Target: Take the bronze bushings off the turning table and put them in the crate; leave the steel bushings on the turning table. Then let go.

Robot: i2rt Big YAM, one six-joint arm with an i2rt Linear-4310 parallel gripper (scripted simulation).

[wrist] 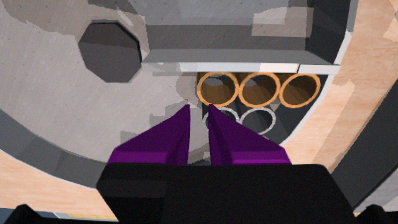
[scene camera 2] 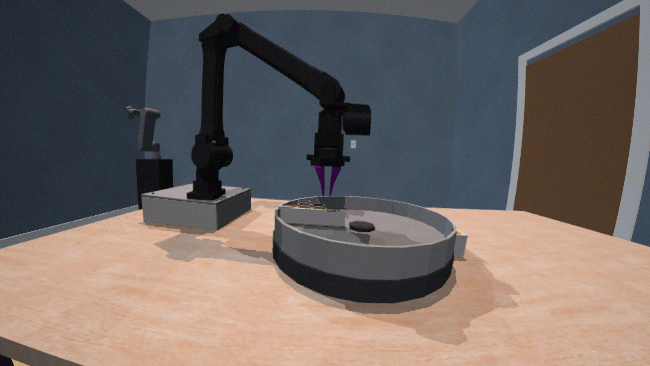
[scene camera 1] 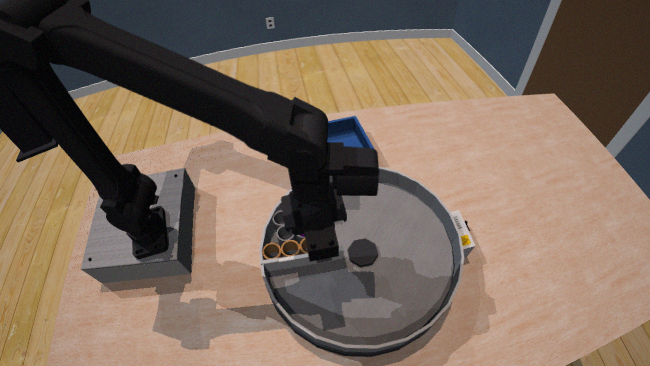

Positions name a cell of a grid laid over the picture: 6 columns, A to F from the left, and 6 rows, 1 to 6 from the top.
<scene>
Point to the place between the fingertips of my gripper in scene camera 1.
At C4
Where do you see a bronze bushing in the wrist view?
D3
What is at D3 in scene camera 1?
A blue crate.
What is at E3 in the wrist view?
A bronze bushing.
</scene>
